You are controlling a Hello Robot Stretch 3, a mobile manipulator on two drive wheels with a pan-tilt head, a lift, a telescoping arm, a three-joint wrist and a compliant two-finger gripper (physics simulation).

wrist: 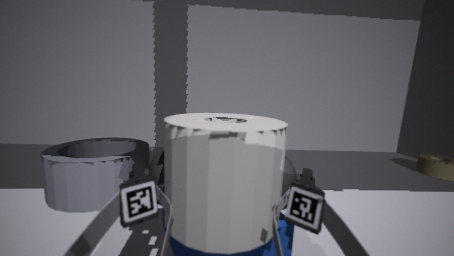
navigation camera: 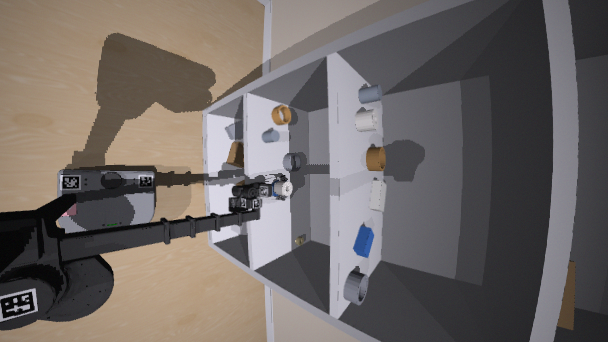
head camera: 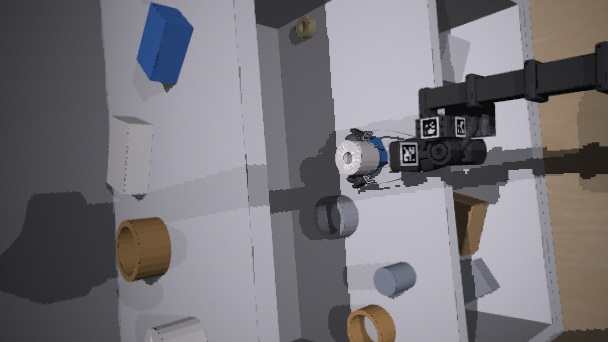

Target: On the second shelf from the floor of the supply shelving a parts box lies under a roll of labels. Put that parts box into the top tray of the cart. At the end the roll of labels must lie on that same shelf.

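Observation:
Head camera: my gripper (head camera: 348,159), brown box (head camera: 470,213), white box (head camera: 130,140), grey supply shelving (head camera: 243,147). Wrist view: my gripper (wrist: 222,170), grey supply shelving (wrist: 360,93). Brown box out of frame in the wrist view. White box out of frame in the wrist view. Navigation camera view: grey supply shelving (navigation camera: 486,121).

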